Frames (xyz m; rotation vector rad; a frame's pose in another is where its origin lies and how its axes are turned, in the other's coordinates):
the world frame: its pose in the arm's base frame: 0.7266 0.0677 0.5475 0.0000 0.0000 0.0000
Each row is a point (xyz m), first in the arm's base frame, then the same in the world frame.
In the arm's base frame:
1: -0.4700 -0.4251 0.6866
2: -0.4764 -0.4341 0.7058
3: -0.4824 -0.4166 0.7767
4: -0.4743 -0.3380 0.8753
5: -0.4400 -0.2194 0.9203
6: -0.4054 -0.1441 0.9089
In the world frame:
1: -1.1966 -0.4928 0.1391
2: -1.2030 -0.5018 0.1583
3: -1.2090 -0.4843 0.2292
4: -1.2009 -0.4057 0.3278
5: -1.1666 -0.2871 0.3728
6: -1.1320 -0.2118 0.3614

